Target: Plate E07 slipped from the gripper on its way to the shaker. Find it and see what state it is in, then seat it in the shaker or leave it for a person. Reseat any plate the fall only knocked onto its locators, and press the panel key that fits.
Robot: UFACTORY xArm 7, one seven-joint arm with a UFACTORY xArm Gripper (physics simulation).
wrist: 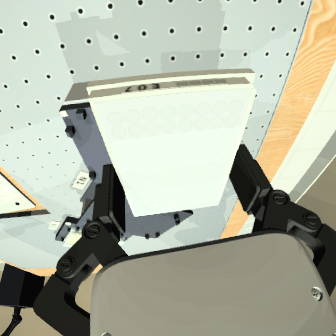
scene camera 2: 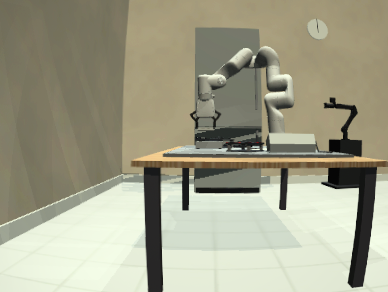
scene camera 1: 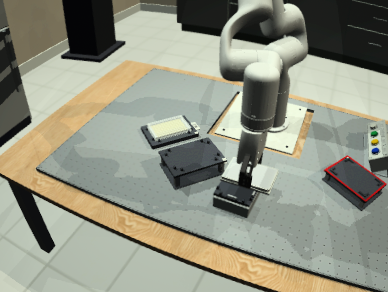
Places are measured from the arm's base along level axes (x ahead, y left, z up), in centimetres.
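Pixels of known places: gripper, fingertip midpoint: (wrist: pixel 175 166) (scene camera 1: pixel 249 174).
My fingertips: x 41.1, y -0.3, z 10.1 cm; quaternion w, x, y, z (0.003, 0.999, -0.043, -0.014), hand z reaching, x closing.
For each thing: its middle in the pictures, then the offset to it from my fingertips. "spot": a spot on its surface instead.
- Plate E07 at the middle of its body: (wrist: pixel 174 163) (scene camera 1: pixel 250 174) dx +0.0, dy +0.1, dz -0.2 cm
- key panel at the middle of its body: (scene camera 1: pixel 378 145) (scene camera 2: pixel 290 142) dx -35.4, dy +39.6, dz -6.4 cm
- plate with yellowish wells, body centre: (wrist: pixel 93 242) (scene camera 1: pixel 168 126) dx -22.8, dy -31.7, dz -7.9 cm
- dark nest at the middle of its body: (wrist: pixel 93 236) (scene camera 1: pixel 169 130) dx -22.8, dy -31.7, dz -9.4 cm
- red rim at a spot on its surface: (scene camera 1: pixel 355 176) spot: dx -16.3, dy +30.3, dz -6.6 cm
Plate E07 (scene camera 1: pixel 267 176) (wrist: pixel 170 145) is pale, with a white top showing faint rows of round wells and a label reading E07 on its side. My gripper (scene camera 1: pixel 246 175) (scene camera 2: pixel 205 128) (wrist: pixel 175 166) is shut on it, one finger on each side. The plate looks about level. It hangs low above and partly behind a grey block with a dark top (scene camera 1: pixel 228 191) (scene camera 2: pixel 209 145) (wrist: pixel 90 134), which looks like the shaker; the plate hides much of that top in the wrist view. I cannot tell whether they touch. The key panel (scene camera 1: pixel 376 147) (scene camera 2: pixel 291 143) stands at the right with green, yellow and blue keys.
A raised dark stand (scene camera 1: pixel 192 156) is left of the block. Farther back left, a plate with yellowish wells (scene camera 1: pixel 172 127) lies in a dark nest (scene camera 1: pixel 156 144). A stand with a red rim (scene camera 1: pixel 355 176) is at the right, in front of the panel.
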